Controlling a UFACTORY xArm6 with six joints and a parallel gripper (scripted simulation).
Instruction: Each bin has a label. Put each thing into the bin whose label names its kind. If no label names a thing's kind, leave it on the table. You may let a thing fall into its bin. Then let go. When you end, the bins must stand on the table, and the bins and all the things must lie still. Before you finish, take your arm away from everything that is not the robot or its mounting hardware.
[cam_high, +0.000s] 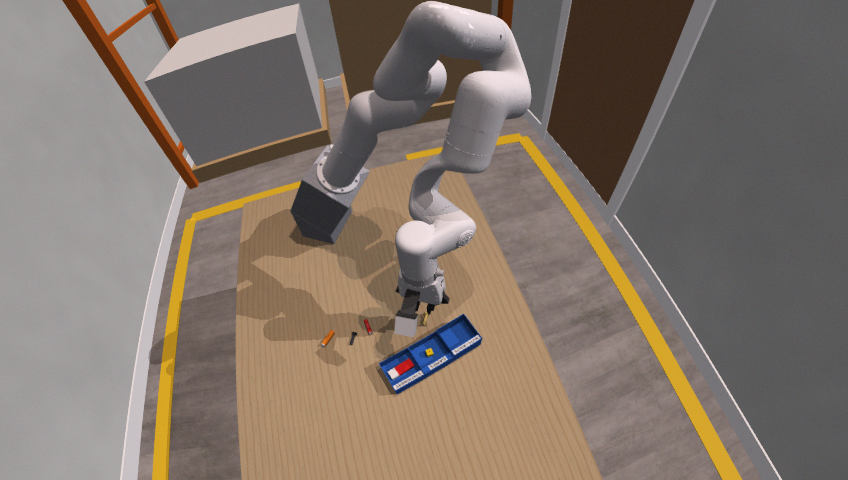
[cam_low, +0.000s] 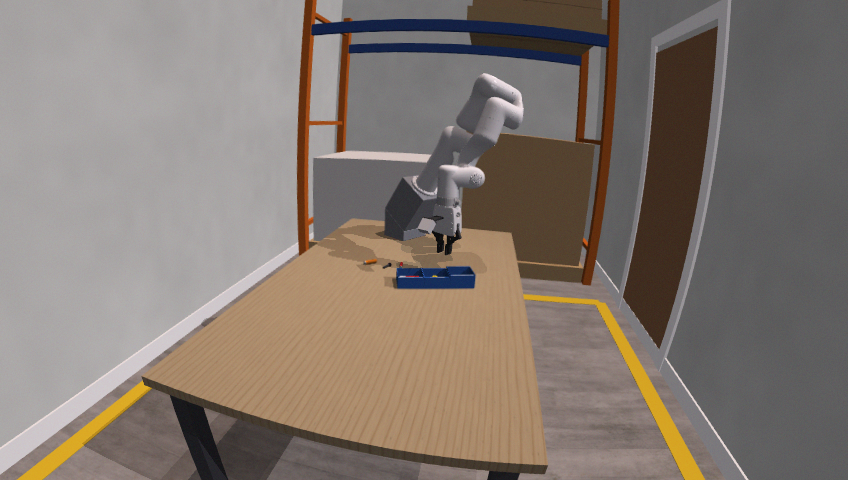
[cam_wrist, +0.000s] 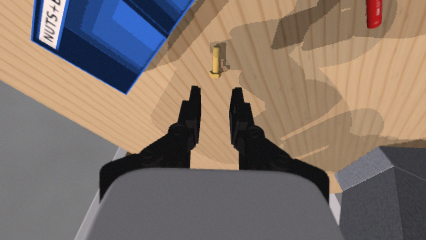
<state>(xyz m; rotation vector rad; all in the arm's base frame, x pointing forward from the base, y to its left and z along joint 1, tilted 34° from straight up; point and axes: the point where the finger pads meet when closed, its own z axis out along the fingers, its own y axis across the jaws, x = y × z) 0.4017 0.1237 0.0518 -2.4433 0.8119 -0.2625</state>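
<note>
My gripper is now 90 mm above the brass bolt and 10 mm past it. The rest, counted from my hand: red battery 160 mm to the right, 90 mm below, 20 mm behind; then eraser 120 mm ahead, 100 mm to the right, 80 mm below; then yellow die 100 mm ahead, 80 mm below, 20 mm to the right.
</note>
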